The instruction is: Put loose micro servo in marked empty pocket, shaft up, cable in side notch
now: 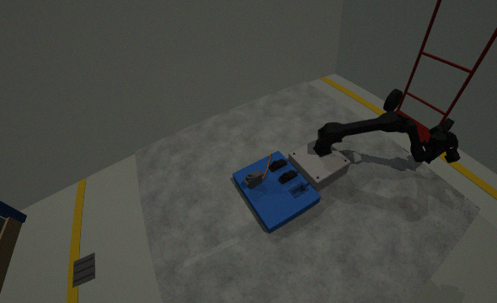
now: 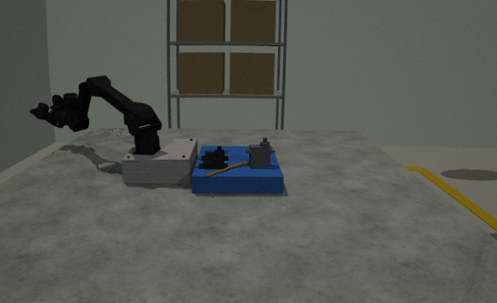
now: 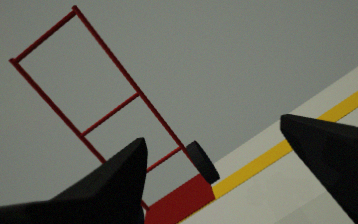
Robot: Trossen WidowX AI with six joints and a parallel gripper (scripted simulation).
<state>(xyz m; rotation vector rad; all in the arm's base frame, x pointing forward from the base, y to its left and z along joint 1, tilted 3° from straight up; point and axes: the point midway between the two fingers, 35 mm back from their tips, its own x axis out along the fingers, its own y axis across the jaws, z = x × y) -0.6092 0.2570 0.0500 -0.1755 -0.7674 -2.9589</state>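
My gripper tip is 950 mm short of the blue deck, 180 mm to the left of it and 110 mm above it.
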